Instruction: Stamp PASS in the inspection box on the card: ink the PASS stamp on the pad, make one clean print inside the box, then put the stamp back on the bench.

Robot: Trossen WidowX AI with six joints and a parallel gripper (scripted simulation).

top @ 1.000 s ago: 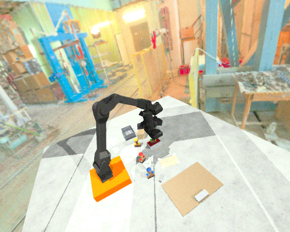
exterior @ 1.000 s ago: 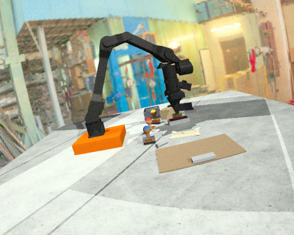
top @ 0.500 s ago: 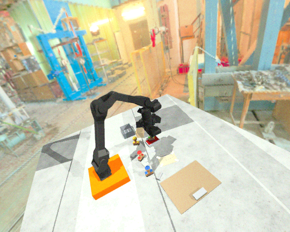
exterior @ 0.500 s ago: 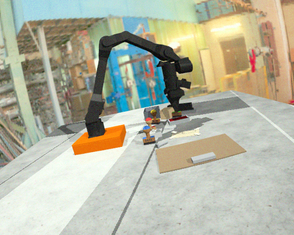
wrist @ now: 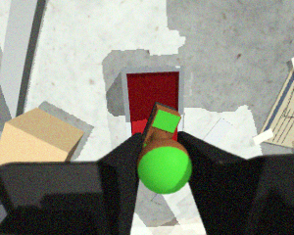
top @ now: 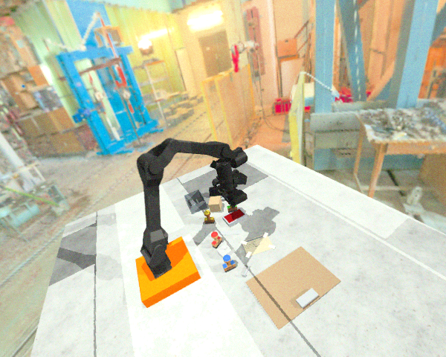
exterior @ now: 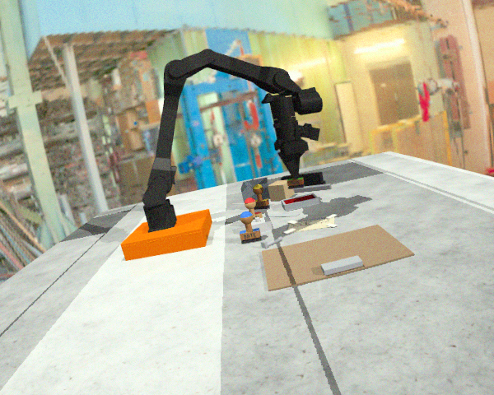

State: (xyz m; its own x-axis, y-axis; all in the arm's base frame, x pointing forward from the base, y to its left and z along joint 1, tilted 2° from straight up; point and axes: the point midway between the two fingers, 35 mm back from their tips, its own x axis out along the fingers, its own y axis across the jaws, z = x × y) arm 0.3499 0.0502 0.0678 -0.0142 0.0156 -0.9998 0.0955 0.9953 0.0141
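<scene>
The card lies 20 mm behind my gripper tip, 170 mm to the right of it and 70 mm below it. Also, from my gripper tip: ink pad 70 mm below; then green-knobbed stamp right at my gripper tip; then yellow-knobbed stamp 90 mm behind, 60 mm to the left, 50 mm below.
</scene>
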